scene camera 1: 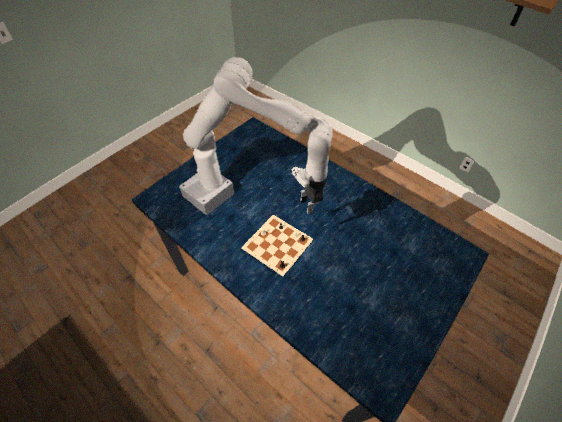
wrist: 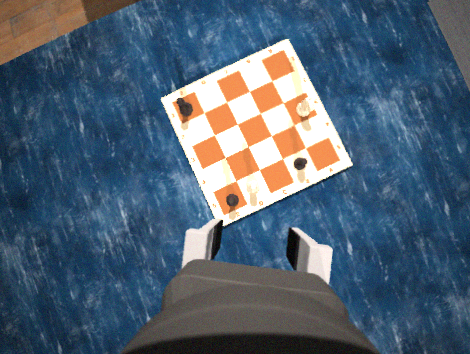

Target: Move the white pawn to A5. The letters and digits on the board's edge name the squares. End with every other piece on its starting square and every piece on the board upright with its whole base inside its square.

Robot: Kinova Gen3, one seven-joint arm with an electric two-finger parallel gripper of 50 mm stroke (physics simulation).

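Places are measured from the arm's base along level axes (x down, y ahead, z right), in millimetres.
Pixels of known places: gripper, fingertip midpoint: (scene camera 1: 306, 207) (wrist: 254, 237); arm's base, origin of the base link: (scene camera 1: 212, 182).
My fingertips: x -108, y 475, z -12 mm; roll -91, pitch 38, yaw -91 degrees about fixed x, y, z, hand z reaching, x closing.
Note:
Ahead of a thing's pixels: the offset from my fingertips to its middle. "pt": to the spot under its first point.
The chessboard @[dz +103, dx +183, dy -71 mm] (scene camera 1: 276, 243) (wrist: 254, 130) lies on the blue surface. Two pale pieces stand upright: one @[dz +91, dx +160, dy -150 mm] (scene camera 1: 264, 232) (wrist: 303, 108) on A3, the other (scene camera 1: 297, 234) (wrist: 252, 188) on D5. They are too small to tell surely which is the white pawn. The orange corner square A5 @[pt dz +17, dx +180, dy -138 mm] (wrist: 323, 155) bears no piece. My gripper (scene camera 1: 307, 204) (wrist: 254, 237) is open and empty, high above the table, beyond the board's lettered edge near D5 and E5.
Black pieces stand on B5 @[dz +25, dx +164, dy -101 mm] (scene camera 1: 281, 226) (wrist: 300, 163), beside A5, on E5 @[dz +32, dx +164, dy +12 mm] (scene camera 1: 303, 238) (wrist: 232, 200), beside the D5 piece, and on E1 @[dz +187, dx +158, dy +0 mm] (scene camera 1: 283, 264) (wrist: 185, 107). The robot's base stands at the table's far left in the scene view.

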